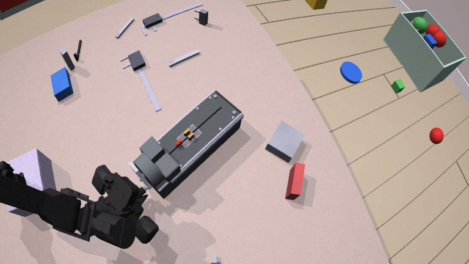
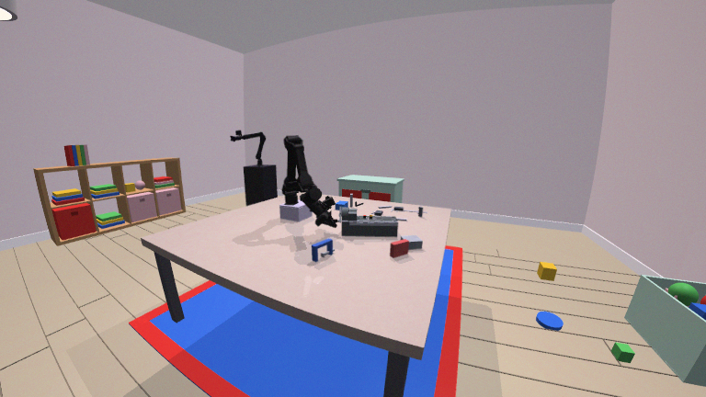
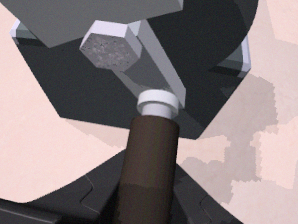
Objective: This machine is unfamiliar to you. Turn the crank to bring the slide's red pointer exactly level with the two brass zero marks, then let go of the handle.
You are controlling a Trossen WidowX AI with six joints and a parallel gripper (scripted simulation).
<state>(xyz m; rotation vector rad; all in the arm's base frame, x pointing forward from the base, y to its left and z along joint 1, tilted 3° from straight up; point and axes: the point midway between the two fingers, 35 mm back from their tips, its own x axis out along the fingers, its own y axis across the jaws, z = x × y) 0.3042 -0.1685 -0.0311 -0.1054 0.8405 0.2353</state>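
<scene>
My gripper tip is now 30 mm below the dark brown crank handle, 20 mm past it and 10 mm to the left of it. From my gripper tip the other things lie so: red pointer 130 mm ahead, 50 mm to the left, 50 mm above; then red block 310 mm ahead, 150 mm to the right, 10 mm below; then grey block 350 mm ahead, 50 mm to the right, 20 mm below.
</scene>
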